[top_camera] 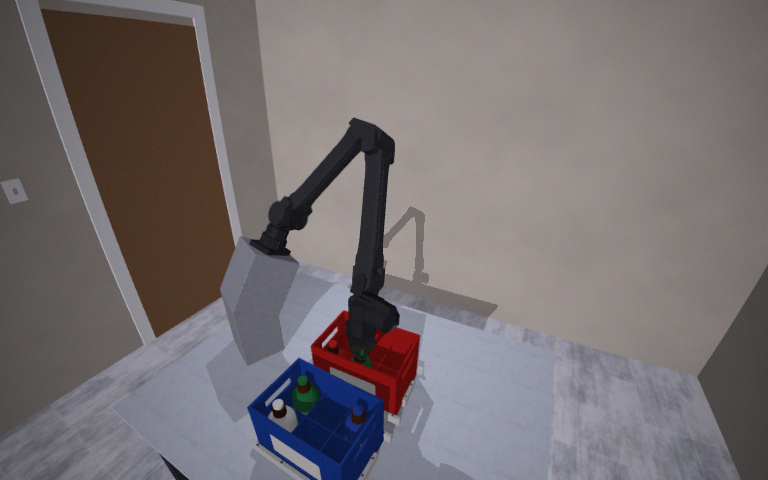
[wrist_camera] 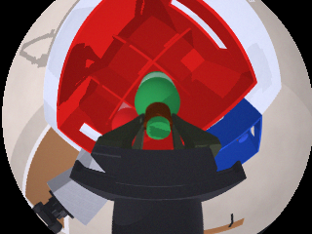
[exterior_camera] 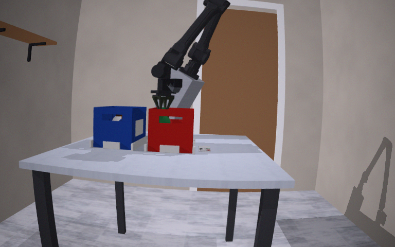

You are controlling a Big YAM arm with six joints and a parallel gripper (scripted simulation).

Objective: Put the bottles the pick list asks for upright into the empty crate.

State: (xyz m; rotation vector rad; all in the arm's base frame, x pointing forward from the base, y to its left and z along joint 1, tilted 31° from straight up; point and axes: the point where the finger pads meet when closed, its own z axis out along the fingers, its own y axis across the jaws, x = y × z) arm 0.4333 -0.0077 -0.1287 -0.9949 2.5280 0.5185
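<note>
My gripper is now 8 cm above the red crate, 5 cm to the right of it and 1 cm past it. From my hand the other things lie so: blue crate: 20 cm to the right, 8 cm below; red-label bottle: 10 cm behind, 8 cm below; blue bottle: 15 cm to the right, 9 cm ahead, 8 cm below.
</note>
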